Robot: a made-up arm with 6 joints. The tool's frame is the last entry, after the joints.
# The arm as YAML. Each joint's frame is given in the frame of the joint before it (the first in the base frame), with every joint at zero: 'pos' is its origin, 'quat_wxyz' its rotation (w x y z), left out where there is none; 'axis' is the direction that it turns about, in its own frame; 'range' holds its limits. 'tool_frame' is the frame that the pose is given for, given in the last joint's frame.
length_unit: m
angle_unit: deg
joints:
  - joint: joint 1
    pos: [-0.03, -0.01, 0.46]
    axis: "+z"
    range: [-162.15, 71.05]
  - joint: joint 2
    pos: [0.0, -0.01, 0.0]
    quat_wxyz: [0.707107, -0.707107, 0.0, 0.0]
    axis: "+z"
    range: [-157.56, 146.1]
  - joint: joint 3
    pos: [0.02, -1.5, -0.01]
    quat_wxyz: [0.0, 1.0, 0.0, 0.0]
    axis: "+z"
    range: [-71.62, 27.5]
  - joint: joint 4
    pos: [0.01, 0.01, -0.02]
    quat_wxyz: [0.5, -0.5, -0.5, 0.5]
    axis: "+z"
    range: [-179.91, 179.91]
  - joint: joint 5
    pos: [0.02, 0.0, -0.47]
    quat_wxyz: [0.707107, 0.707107, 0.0, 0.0]
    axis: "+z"
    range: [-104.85, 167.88]
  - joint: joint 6
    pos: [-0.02, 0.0, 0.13]
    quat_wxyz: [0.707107, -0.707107, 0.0, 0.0]
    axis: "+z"
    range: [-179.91, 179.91]
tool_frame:
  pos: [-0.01, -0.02, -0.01]
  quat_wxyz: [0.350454, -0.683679, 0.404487, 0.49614]
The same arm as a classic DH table. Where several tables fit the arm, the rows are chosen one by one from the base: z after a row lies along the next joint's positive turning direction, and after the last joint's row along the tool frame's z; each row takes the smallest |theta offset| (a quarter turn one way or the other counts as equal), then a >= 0, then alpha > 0; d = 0 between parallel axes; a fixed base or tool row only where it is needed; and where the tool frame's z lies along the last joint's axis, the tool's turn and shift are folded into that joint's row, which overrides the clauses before.
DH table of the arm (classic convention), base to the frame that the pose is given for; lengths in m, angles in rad. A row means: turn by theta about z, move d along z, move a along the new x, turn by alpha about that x. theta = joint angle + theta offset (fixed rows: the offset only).
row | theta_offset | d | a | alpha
base (fixed) | 0.3218 | 0 | -0.0316 | 0
joint 1 | -0.3218 | 0.46 | 0 | -1.5708
joint 2 | -1.5575 | 0 | 1.5001 | 3.1416
joint 3 | 0.0133 | 0 | 0.01 | -1.5708
joint 4 | 0 | -0.48 | 0.02 | 1.5708
joint 5 | 0 | 0.13 | -0.02 | -1.5708
joint 6 | 0.4216 | -0.0138 | -0.0173 | -1.8359
tool (fixed) | 1.4901 | -0.0147 | 0 | 0
Joint limits (rad, base to tool): -2.8301..1.2401 -2.7499..2.5499 -1.25..0.48 -3.14..3.14 -1.83..2.9301 -3.14..3.14

